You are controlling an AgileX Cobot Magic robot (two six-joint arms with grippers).
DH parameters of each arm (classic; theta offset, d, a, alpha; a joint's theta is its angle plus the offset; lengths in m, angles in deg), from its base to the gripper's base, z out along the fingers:
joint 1: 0 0.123 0 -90
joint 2: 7.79 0 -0.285 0
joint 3: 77.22 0 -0.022 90
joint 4: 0 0.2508 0 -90
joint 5: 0 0 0.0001 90
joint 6: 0 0.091 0 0
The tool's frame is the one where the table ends.
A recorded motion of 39 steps. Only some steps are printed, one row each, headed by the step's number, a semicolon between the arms.
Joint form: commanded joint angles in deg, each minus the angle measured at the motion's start. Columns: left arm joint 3, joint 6, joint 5, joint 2, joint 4, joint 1; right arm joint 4, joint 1, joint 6, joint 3, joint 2, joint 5.
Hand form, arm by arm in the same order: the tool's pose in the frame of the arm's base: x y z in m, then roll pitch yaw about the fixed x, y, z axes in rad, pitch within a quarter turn. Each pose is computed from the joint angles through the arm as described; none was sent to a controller.
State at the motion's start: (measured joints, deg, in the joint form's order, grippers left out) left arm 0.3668 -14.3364 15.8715 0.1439 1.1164 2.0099; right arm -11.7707 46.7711 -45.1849 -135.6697 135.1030 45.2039
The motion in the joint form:
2: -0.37 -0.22 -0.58 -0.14 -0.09 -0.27; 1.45 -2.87 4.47 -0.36 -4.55 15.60
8: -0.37 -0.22 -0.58 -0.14 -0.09 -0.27; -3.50 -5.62 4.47 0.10 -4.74 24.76
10: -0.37 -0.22 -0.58 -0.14 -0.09 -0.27; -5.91 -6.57 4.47 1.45 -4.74 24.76
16: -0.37 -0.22 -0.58 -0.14 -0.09 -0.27; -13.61 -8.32 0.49 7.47 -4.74 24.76
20: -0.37 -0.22 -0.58 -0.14 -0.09 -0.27; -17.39 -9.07 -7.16 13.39 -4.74 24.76
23: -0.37 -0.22 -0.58 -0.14 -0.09 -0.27; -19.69 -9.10 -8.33 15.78 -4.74 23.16
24: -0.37 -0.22 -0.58 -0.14 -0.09 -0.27; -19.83 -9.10 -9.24 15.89 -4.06 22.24
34: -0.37 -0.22 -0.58 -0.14 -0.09 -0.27; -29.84 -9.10 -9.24 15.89 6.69 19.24
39: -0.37 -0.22 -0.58 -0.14 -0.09 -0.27; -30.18 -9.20 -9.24 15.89 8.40 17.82
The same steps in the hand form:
2: 0.0550 0.0021 0.1890 -2.2317 1.2752 -2.1751; 0.3798 0.3457 0.3108 -2.5171 0.3715 -1.5124
8: 0.0550 0.0021 0.1890 -2.2317 1.2752 -2.1751; 0.3916 0.3124 0.3035 -2.5851 0.2050 -1.6302
10: 0.0550 0.0021 0.1890 -2.2317 1.2752 -2.1751; 0.3986 0.3029 0.2977 -2.5725 0.1589 -1.6515
16: 0.0550 0.0021 0.1890 -2.2317 1.2752 -2.1751; 0.4117 0.2801 0.2718 -2.5532 -0.0484 -1.6364
20: 0.0550 0.0021 0.1890 -2.2317 1.2752 -2.1751; 0.4139 0.2673 0.2453 -2.6091 -0.2358 -1.5292
23: 0.0550 0.0021 0.1890 -2.2317 1.2752 -2.1751; 0.4152 0.2648 0.2360 -2.6061 -0.2883 -1.4965
24: 0.0550 0.0021 0.1890 -2.2317 1.2752 -2.1751; 0.4172 0.2664 0.2301 -2.6094 -0.2978 -1.4739
34: 0.0550 0.0021 0.1890 -2.2317 1.2752 -2.1751; 0.4382 0.2694 0.1447 -2.6576 -0.5129 -1.3885
39: 0.0550 0.0021 0.1890 -2.2317 1.2752 -2.1751; 0.4406 0.2705 0.1298 -2.6690 -0.5185 -1.3671

